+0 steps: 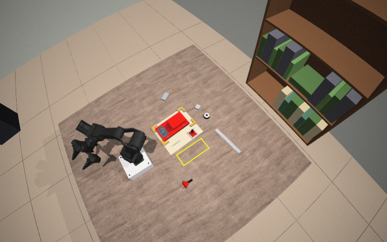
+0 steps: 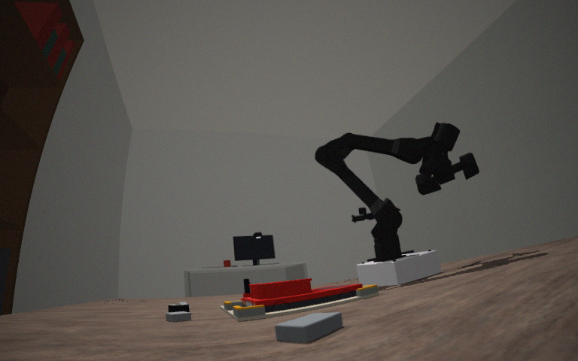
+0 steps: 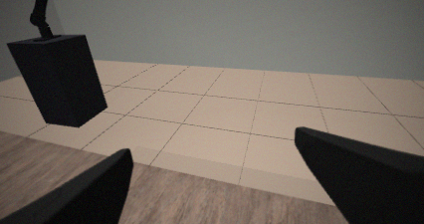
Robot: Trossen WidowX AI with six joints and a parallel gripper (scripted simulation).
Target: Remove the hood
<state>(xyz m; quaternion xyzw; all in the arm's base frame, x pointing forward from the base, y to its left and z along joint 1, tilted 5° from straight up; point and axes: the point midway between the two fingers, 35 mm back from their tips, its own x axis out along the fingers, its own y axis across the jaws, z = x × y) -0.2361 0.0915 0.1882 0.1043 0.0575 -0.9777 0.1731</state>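
The grey socket is 62 cm ahead of my gripper tip, 15 cm to the right of it and 21 cm below it. From my gripper tip the other things lie so: grey bar 76 cm ahead, 33 cm to the right, 25 cm below.
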